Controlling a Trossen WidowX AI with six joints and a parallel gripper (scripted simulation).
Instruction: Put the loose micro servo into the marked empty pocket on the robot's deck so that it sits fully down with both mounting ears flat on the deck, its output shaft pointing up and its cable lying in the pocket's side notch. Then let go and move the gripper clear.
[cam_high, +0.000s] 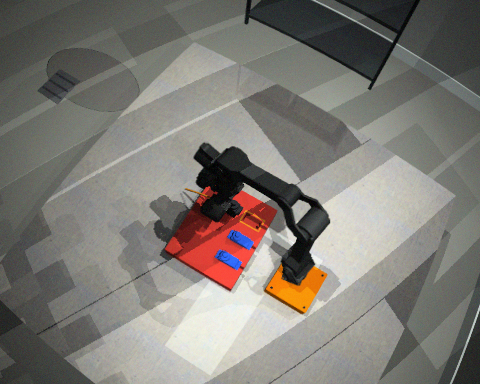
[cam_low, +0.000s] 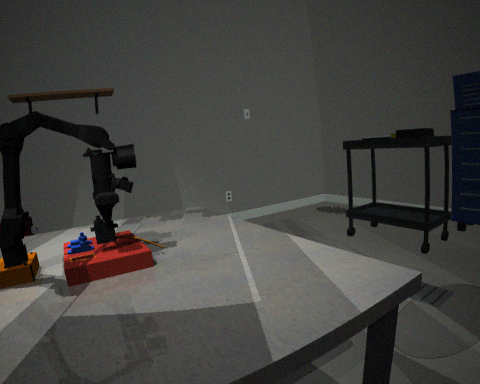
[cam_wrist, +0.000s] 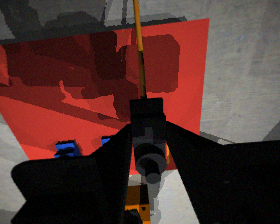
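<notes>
The red deck is 100 mm below my gripper tip, 60 mm to the left of it and 20 mm ahead of it.
</notes>
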